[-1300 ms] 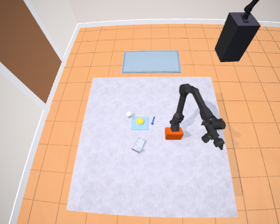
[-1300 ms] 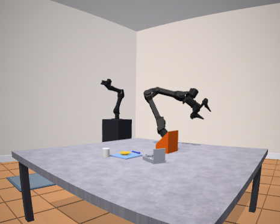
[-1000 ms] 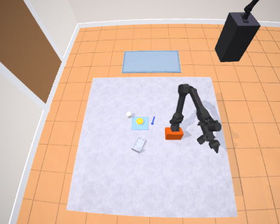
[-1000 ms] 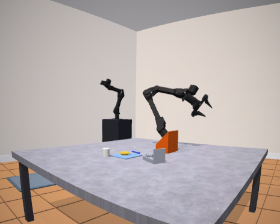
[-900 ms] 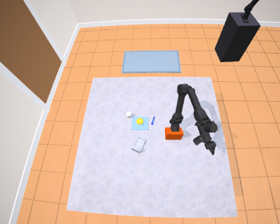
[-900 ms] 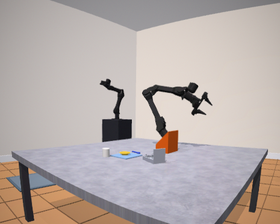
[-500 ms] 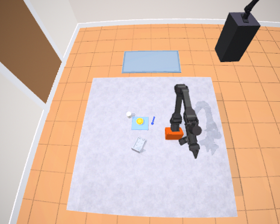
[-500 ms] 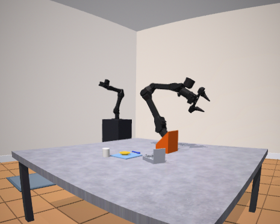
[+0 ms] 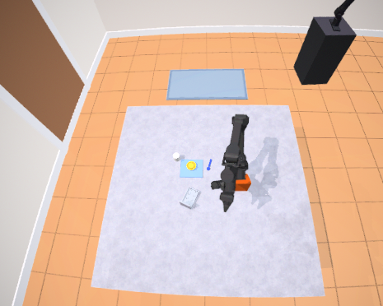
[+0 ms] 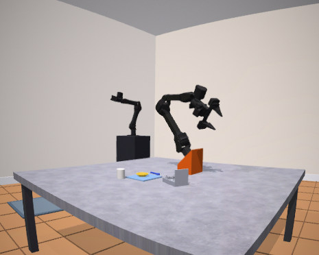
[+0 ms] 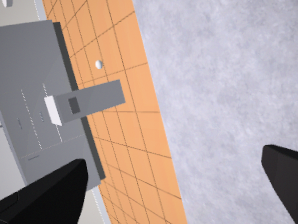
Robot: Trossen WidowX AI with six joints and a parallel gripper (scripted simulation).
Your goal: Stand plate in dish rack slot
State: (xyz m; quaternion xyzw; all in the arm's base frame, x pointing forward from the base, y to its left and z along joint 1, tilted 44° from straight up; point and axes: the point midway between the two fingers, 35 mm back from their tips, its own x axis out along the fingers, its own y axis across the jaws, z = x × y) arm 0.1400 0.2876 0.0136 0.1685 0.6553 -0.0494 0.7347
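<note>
My gripper tip is 37 cm to the left of the yellow plate, 28 cm above it and 16 cm short of it. Round my gripper tip: dish rack: 27 cm below, 18 cm ahead, 15 cm to the right; then blue utensil: 36 cm to the right, 29 cm below, 4 cm ahead; then blue placemat: 35 cm to the right, 29 cm below, 16 cm ahead.
</note>
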